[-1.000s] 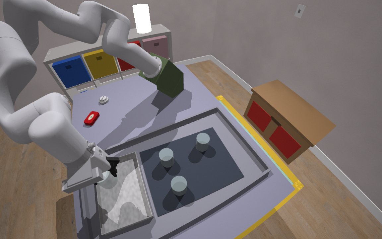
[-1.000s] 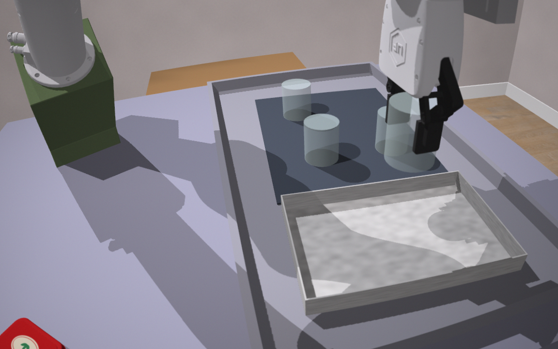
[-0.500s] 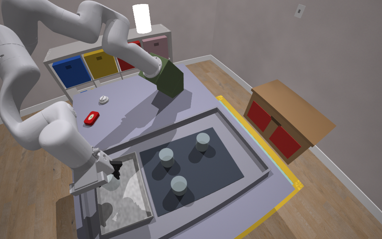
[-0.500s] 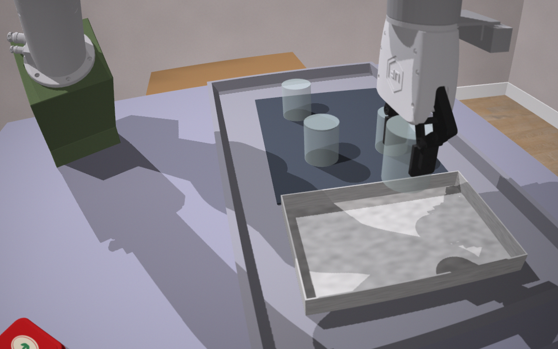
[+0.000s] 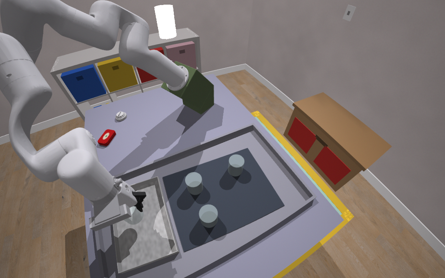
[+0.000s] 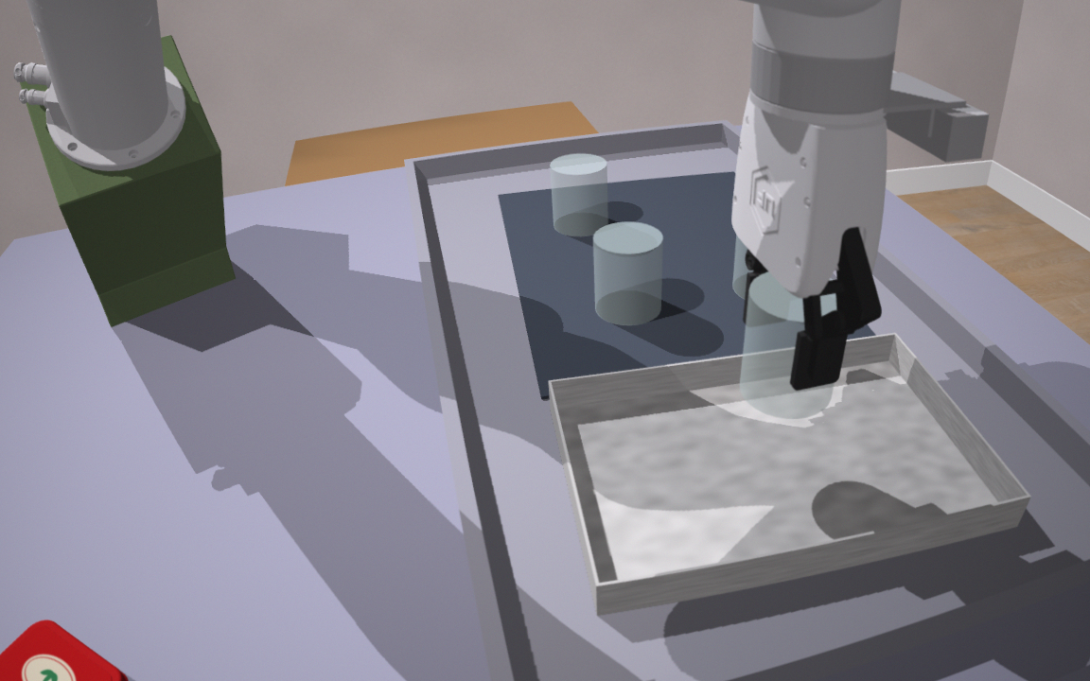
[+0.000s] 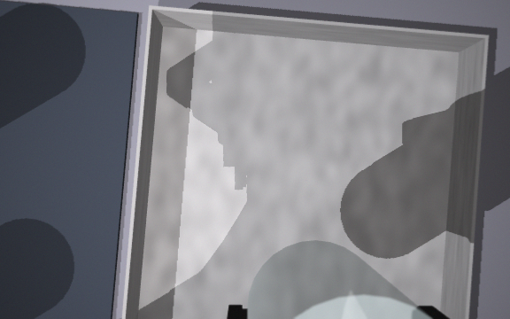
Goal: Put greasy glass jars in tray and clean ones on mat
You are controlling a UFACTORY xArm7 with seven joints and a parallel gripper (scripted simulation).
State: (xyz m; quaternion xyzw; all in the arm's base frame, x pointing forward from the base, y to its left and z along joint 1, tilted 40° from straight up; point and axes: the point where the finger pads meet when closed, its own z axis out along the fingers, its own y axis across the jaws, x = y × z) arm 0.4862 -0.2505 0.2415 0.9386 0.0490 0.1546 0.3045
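Now: hand 110 mm above the grey tray. The rest, counted from my hand: dark drying mat 30 mm ahead, 320 mm to the left, 120 mm below; red device 500 mm behind, 100 mm to the right, 110 mm below; white timer 630 mm behind, 10 mm to the left, 110 mm below.
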